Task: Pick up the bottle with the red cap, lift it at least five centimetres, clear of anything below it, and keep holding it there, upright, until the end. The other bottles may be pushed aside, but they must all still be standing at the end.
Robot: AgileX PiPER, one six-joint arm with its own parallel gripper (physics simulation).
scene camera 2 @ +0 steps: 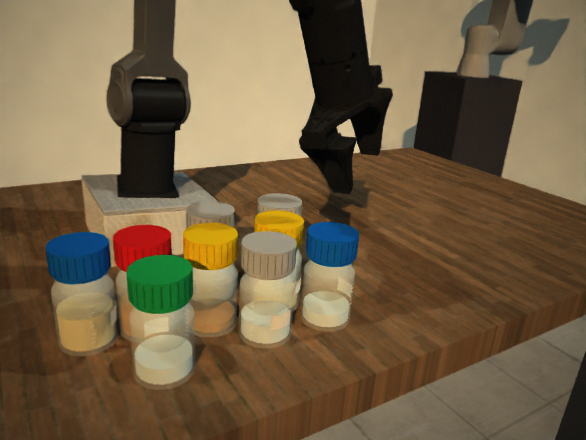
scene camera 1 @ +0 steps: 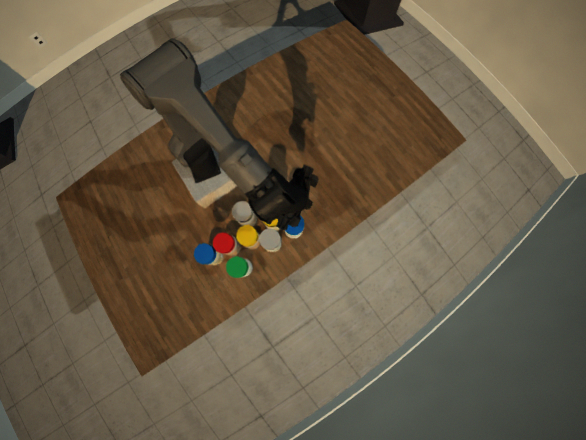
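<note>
The bottle with the red cap [scene camera 1: 223,243] [scene camera 2: 142,247] stands upright on the wooden table. In scene camera 2 the green-capped bottle [scene camera 1: 237,267] [scene camera 2: 160,284] hides part of its body. A blue-capped bottle [scene camera 1: 205,254] [scene camera 2: 78,257] stands close on one side of it and a yellow-capped bottle [scene camera 1: 247,236] [scene camera 2: 210,246] on the other. My gripper [scene camera 1: 301,201] [scene camera 2: 356,171] is open and empty, its two fingers apart. It hangs above the table beyond the far end of the group, away from the red cap and higher than the caps.
A grey-capped bottle [scene camera 1: 270,240] [scene camera 2: 269,255], a second blue-capped one [scene camera 1: 295,227] [scene camera 2: 332,244], a second yellow-capped one [scene camera 1: 271,223] [scene camera 2: 279,227] and grey-capped ones behind [scene camera 1: 243,213] [scene camera 2: 210,214] [scene camera 2: 279,204] stand upright. The arm's base block [scene camera 2: 145,195] stands behind them.
</note>
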